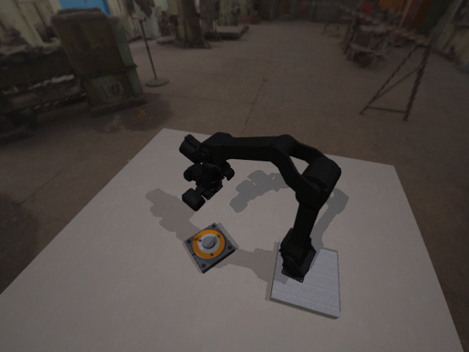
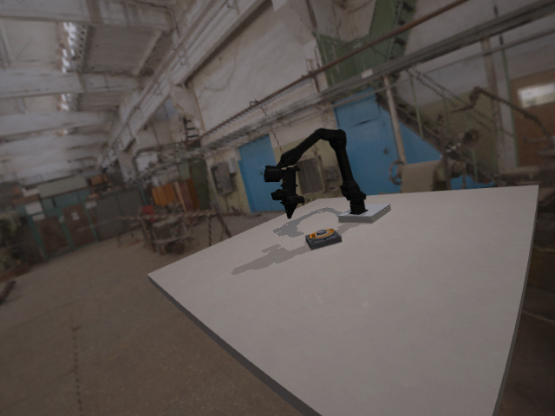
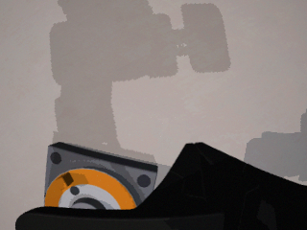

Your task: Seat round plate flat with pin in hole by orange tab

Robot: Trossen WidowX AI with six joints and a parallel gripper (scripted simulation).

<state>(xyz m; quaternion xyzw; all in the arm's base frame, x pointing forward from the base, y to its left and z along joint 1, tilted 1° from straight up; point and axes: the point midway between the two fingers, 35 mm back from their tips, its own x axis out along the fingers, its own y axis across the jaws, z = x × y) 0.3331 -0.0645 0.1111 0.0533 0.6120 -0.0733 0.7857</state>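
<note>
Now: the base 11 cm to the left of my gripper tip, 9 cm below it and 6 cm behind it.
</note>
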